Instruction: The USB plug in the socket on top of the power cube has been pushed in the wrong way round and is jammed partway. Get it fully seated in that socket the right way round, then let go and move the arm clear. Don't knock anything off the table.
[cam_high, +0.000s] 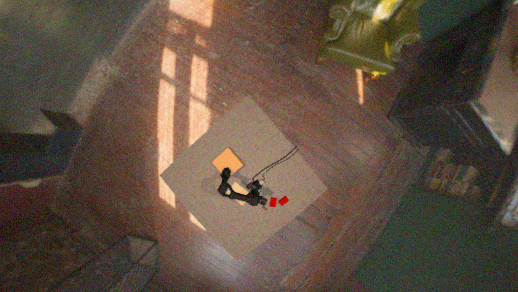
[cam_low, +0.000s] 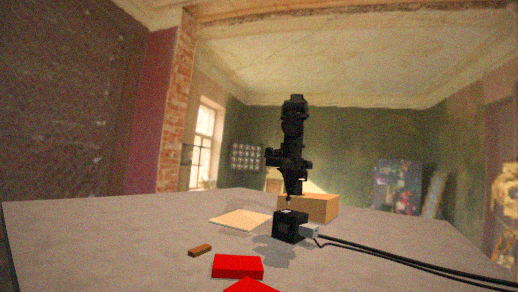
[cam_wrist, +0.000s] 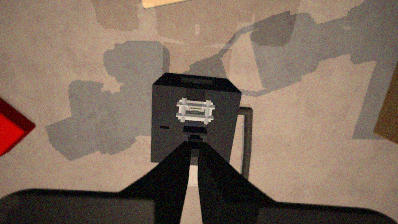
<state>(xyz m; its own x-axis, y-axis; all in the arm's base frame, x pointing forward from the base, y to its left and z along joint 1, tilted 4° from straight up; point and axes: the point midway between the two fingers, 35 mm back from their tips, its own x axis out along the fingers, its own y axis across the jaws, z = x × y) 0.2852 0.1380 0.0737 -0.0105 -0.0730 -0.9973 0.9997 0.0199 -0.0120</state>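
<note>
Right now the dark USB plug is 2 cm below my gripper tip. Round my gripper tip: small brown block 26 cm ahead, 13 cm below, 6 cm to the right; silver-framed socket 7 cm below; beige flat sheet 19 cm to the right, 13 cm below, 2 cm behind.
</note>
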